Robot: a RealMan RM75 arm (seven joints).
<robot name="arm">
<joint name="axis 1" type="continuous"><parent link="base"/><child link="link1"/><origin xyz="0 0 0.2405" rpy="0 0 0"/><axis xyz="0 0 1"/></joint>
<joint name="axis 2" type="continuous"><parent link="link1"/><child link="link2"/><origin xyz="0 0 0" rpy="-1.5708 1.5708 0"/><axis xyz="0 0 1"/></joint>
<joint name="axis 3" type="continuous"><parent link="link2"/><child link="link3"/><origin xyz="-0.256 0 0" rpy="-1.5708 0 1.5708"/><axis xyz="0 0 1"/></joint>
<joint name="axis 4" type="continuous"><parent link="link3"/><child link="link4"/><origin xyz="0 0 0" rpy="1.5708 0 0"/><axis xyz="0 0 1"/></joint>
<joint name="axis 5" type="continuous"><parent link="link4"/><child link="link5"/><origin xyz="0 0.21 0" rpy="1.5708 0 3.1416"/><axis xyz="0 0 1"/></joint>
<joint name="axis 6" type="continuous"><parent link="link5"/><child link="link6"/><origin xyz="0 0 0" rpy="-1.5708 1.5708 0"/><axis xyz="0 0 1"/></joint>
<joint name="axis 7" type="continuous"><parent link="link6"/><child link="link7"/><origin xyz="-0.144 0 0" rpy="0 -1.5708 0"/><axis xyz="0 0 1"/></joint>
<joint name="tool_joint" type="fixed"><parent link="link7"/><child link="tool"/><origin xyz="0 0 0" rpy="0 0 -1.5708"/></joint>
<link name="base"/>
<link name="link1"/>
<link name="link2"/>
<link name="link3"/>
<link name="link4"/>
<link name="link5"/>
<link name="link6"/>
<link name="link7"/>
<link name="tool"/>
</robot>
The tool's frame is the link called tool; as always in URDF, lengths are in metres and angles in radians. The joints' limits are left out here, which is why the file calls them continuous.
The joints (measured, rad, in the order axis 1, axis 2, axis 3, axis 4, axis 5, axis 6, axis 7), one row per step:
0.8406, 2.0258, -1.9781, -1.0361, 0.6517, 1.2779, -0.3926
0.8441, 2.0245, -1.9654, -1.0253, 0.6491, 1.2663, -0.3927
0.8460, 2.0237, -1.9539, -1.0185, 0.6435, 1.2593, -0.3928
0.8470, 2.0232, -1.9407, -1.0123, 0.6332, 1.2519, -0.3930
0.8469, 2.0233, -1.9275, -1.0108, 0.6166, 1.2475, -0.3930
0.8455, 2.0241, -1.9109, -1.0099, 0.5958, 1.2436, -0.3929
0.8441, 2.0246, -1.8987, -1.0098, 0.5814, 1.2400, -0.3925
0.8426, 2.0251, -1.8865, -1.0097, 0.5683, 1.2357, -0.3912
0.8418, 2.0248, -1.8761, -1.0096, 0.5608, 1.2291, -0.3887
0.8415, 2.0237, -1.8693, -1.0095, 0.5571, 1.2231, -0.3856
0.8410, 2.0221, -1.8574, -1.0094, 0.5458, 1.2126, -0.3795
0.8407, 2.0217, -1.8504, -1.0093, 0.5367, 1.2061, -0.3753
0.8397, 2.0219, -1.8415, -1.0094, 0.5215, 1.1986, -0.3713
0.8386, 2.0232, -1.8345, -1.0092, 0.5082, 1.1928, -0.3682
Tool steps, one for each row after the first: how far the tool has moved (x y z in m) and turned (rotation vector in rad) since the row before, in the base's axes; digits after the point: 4 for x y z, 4 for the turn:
0.0004, 0.0040, 0.0016, 0.0160, 0.0071, -0.0033
0.0004, 0.0032, 0.0017, 0.0134, 0.0035, -0.0020
0.0007, 0.0036, 0.0021, 0.0160, 0.0018, -0.0004
0.0005, 0.0035, 0.0025, 0.0162, -0.0021, 0.0037
0.0008, 0.0038, 0.0030, 0.0190, -0.0028, 0.0030
0.0005, 0.0027, 0.0022, 0.0143, -0.0008, 0.0019
0.0004, 0.0026, 0.0021, 0.0147, 0.0008, 0.0008
-0.0001, 0.0025, 0.0017, 0.0142, 0.0051, 0.0001
-0.0002, 0.0020, 0.0013, 0.0113, 0.0050, -0.0004
-0.0001, 0.0038, 0.0027, 0.0216, 0.0052, 0.0011
0.0000, 0.0023, 0.0016, 0.0137, 0.0017, 0.0014
0.0004, 0.0028, 0.0021, 0.0170, -0.0010, 0.0036
0.0004, 0.0020, 0.0013, 0.0128, -0.0014, 0.0028

